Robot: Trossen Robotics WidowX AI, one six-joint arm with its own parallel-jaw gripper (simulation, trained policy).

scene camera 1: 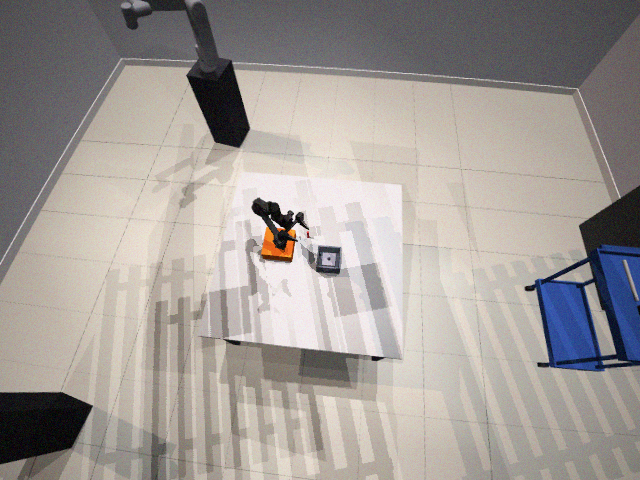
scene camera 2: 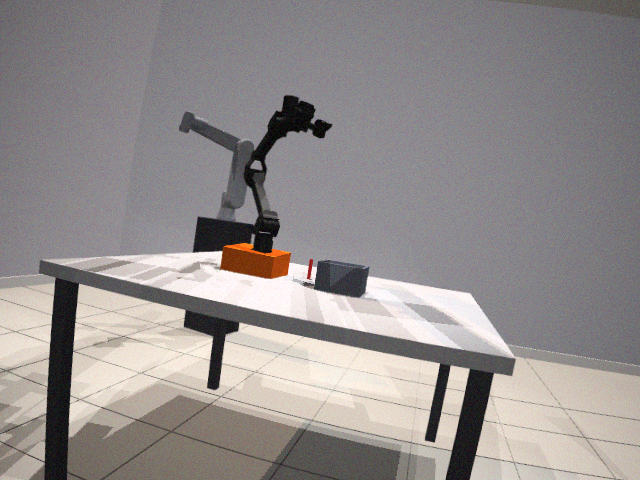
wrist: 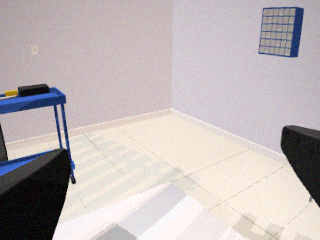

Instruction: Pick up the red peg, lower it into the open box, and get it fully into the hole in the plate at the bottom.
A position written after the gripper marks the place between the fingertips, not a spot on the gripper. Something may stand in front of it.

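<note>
You'd see the gripper at (scene camera 2: 322, 120) and again at (wrist: 177, 148). There's also a grey box (scene camera 2: 332, 276), but in the wrist view it's out of frame.
</note>
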